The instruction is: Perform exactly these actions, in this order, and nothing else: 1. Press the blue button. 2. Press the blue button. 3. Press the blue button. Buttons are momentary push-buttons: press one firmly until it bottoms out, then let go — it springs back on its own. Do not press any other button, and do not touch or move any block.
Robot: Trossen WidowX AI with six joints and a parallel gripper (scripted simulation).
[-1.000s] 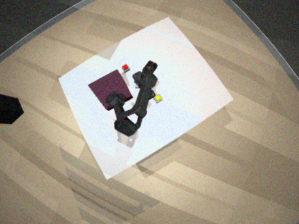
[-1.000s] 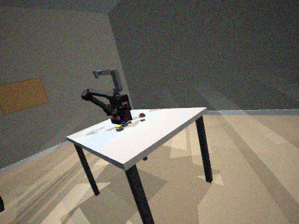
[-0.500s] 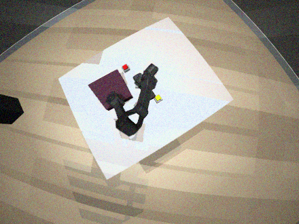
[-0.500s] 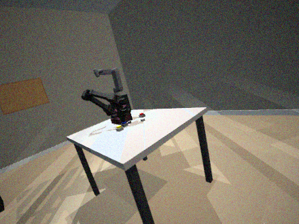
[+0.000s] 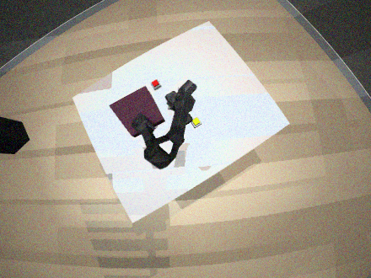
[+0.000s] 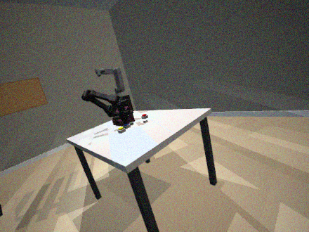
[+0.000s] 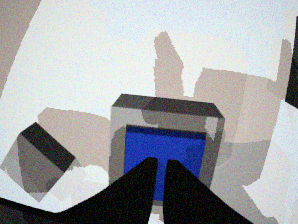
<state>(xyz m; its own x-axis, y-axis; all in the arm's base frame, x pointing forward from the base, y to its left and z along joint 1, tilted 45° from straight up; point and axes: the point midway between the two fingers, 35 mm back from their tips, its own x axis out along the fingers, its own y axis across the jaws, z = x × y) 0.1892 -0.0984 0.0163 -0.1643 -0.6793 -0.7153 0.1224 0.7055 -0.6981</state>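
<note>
My gripper tip is now 1 cm above the blue button. From my gripper tip the other things lie so: yellow button (9 cm to the right, 4 cm ahead); red button (24 cm to the left).
</note>
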